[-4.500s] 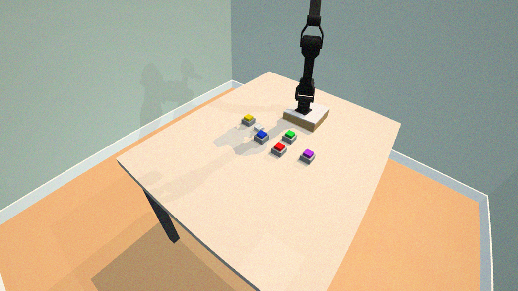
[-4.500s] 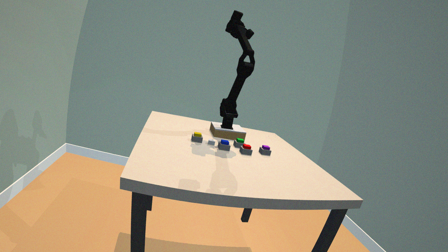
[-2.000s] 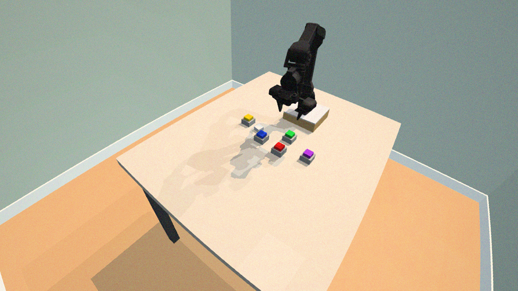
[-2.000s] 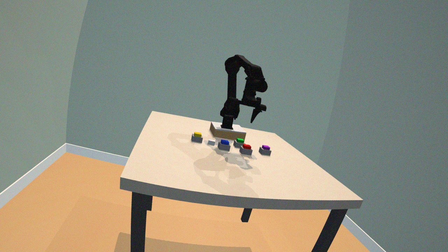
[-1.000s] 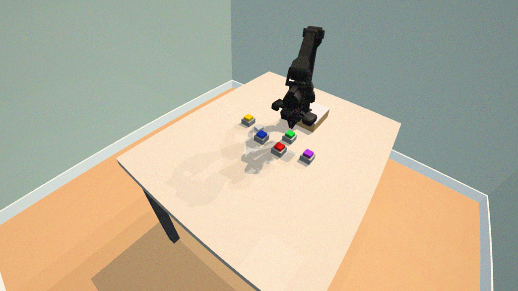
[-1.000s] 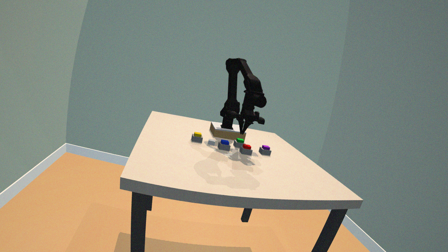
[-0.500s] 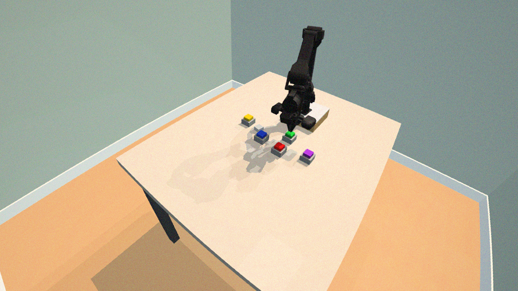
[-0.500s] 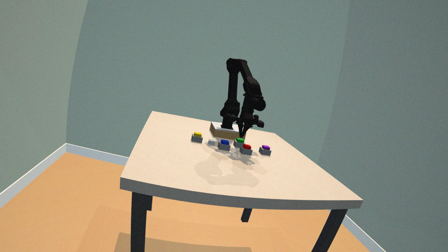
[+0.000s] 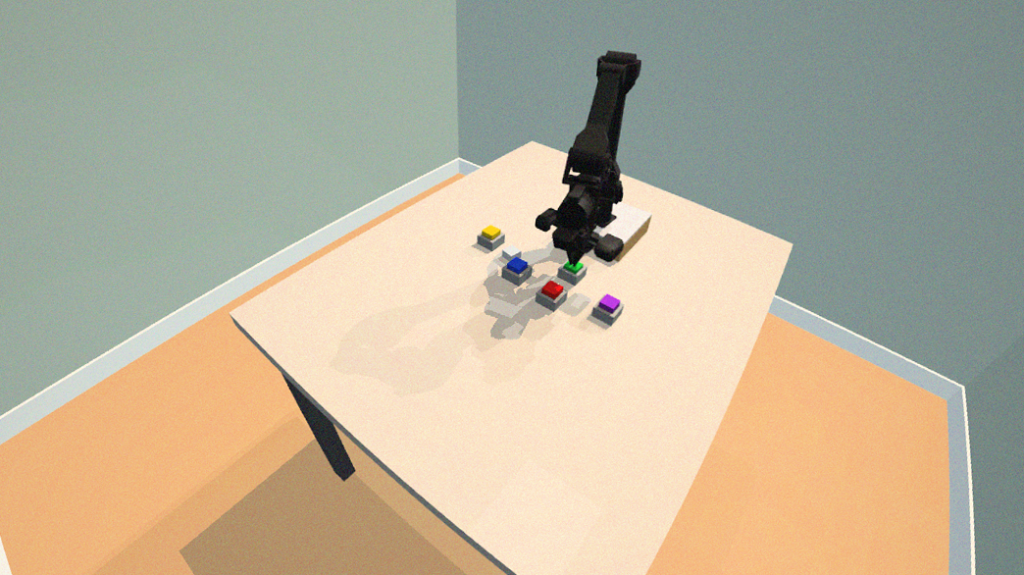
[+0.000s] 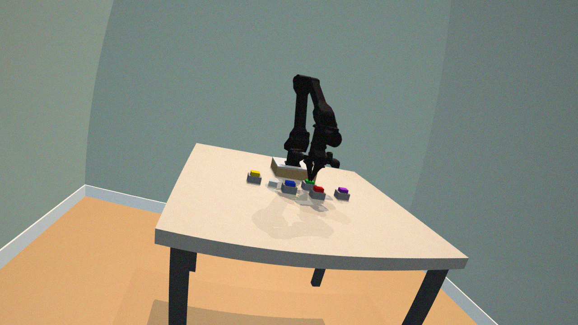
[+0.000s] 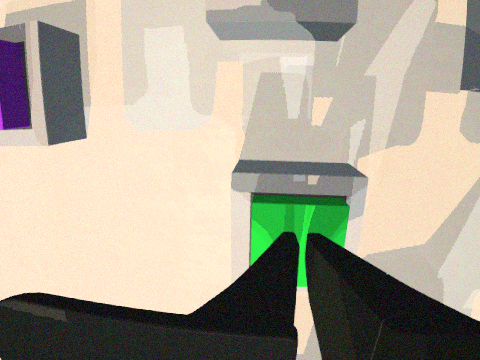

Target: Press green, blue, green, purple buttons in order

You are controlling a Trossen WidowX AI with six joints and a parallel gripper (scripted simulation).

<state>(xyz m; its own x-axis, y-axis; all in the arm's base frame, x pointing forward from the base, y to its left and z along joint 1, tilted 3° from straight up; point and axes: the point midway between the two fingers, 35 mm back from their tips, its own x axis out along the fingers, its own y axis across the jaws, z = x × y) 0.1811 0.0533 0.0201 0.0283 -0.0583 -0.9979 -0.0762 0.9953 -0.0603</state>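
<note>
The green button is 1 cm below my gripper tip. Round my gripper tip: blue button (9 cm to the right, 9 cm ahead); then red button (10 cm ahead, 2 cm to the left); then purple button (13 cm to the left, 4 cm ahead).
</note>
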